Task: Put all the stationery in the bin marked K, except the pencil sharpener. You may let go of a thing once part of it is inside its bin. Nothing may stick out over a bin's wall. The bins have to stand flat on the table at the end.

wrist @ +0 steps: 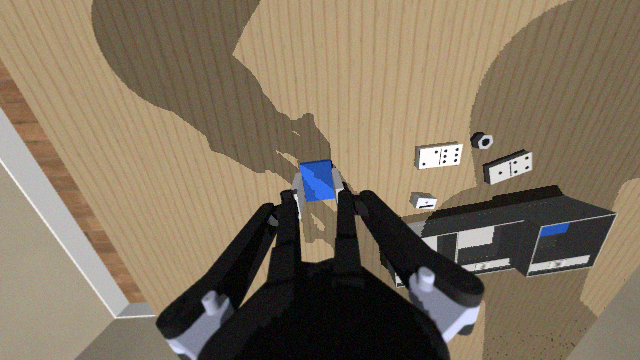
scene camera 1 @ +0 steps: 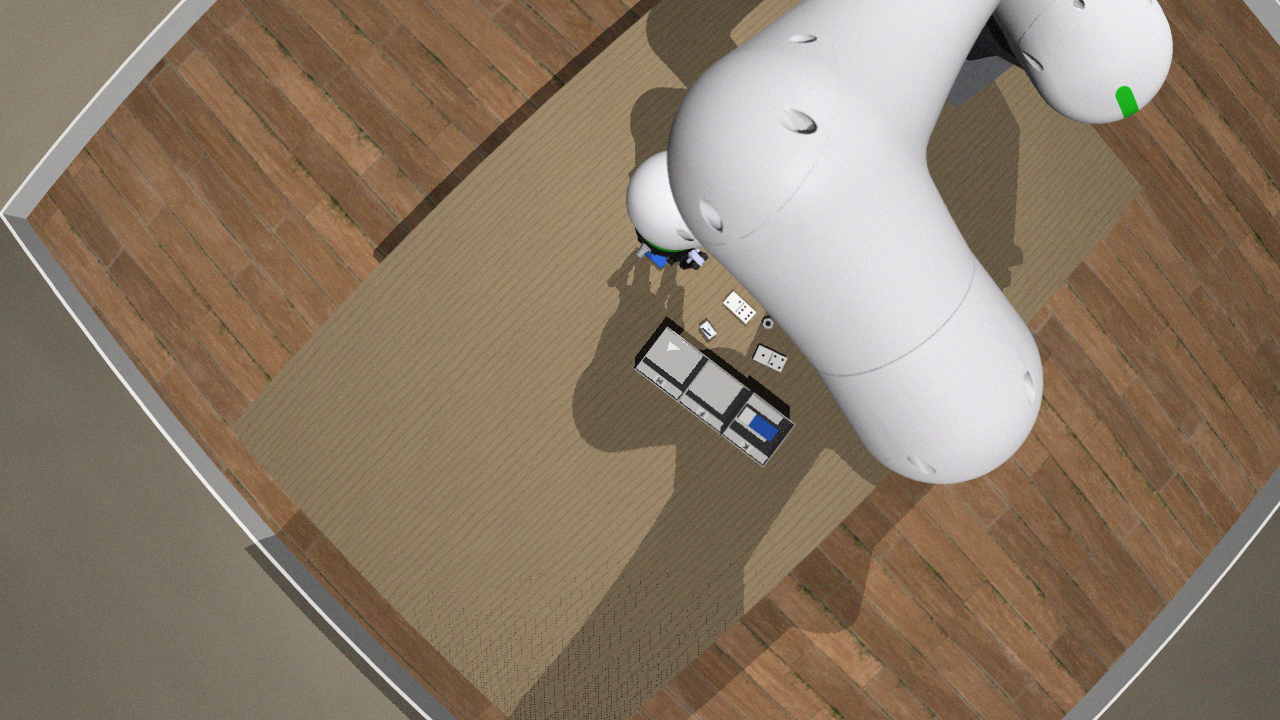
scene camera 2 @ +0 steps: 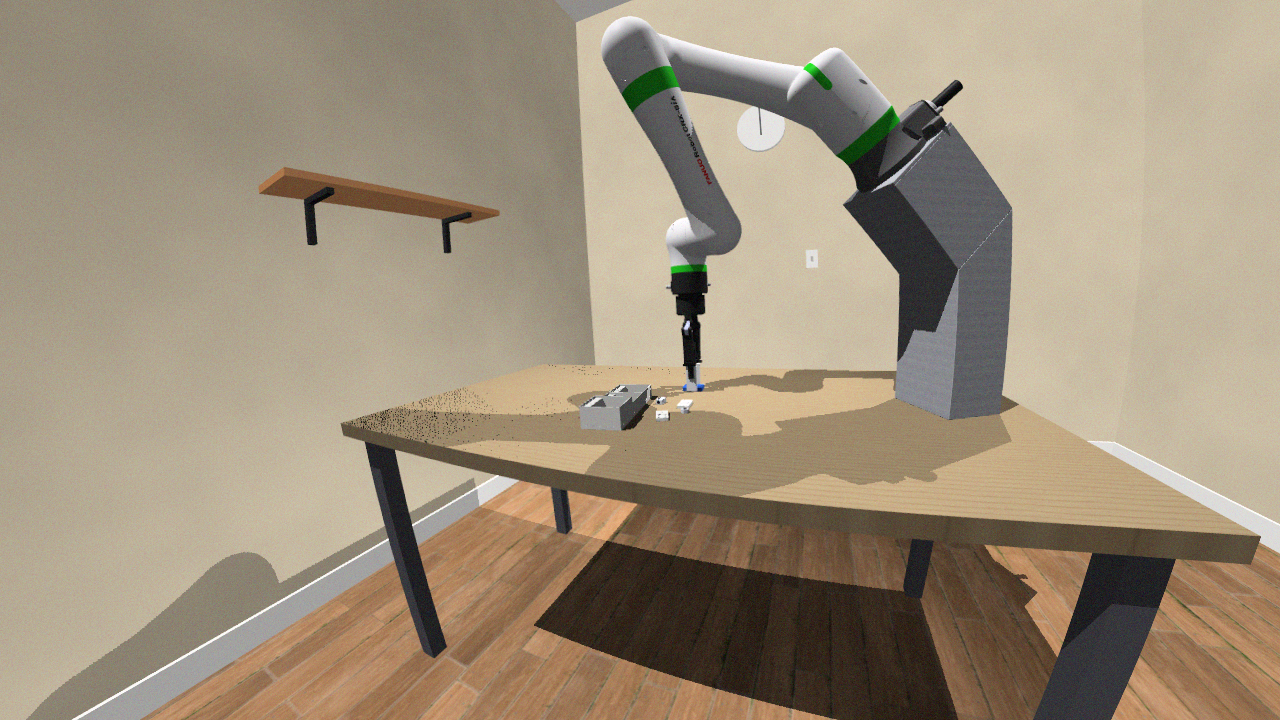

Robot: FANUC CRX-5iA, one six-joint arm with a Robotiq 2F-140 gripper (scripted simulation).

Labels:
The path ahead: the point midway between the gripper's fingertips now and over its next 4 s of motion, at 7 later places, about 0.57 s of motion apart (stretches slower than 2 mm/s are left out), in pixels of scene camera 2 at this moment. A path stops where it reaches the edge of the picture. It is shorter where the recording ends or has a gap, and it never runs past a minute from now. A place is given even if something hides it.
My gripper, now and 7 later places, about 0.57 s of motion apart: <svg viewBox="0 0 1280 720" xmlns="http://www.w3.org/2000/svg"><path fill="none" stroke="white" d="M693 388L693 374L692 365L683 367L662 374L637 381L610 389L609 393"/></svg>

